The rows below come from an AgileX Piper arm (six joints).
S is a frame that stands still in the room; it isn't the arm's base.
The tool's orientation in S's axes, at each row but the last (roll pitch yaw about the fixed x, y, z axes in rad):
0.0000 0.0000 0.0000
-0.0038 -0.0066 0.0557
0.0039 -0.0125 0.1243
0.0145 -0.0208 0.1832
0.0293 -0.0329 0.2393
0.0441 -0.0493 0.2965
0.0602 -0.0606 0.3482
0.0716 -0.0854 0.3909
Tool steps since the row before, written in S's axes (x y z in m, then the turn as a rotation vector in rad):
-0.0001 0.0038 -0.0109 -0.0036 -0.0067 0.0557
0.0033 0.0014 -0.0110 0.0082 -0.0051 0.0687
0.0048 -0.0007 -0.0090 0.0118 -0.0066 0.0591
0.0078 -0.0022 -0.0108 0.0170 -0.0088 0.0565
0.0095 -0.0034 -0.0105 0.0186 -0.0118 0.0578
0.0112 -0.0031 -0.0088 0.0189 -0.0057 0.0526
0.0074 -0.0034 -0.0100 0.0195 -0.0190 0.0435
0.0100 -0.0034 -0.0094 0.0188 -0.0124 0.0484
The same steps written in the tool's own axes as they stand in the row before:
-0.0001 0.0038 -0.0109 -0.0036 -0.0067 0.0557
0.0033 0.0013 -0.0110 0.0084 -0.0058 0.0686
0.0046 -0.0013 -0.0091 0.0116 -0.0078 0.0590
0.0070 -0.0037 -0.0109 0.0163 -0.0109 0.0563
0.0081 -0.0059 -0.0106 0.0172 -0.0142 0.0577
0.0094 -0.0066 -0.0090 0.0190 -0.0087 0.0522
0.0052 -0.0063 -0.0100 0.0145 -0.0219 0.0441
0.0071 -0.0077 -0.0095 0.0167 -0.0152 0.0484

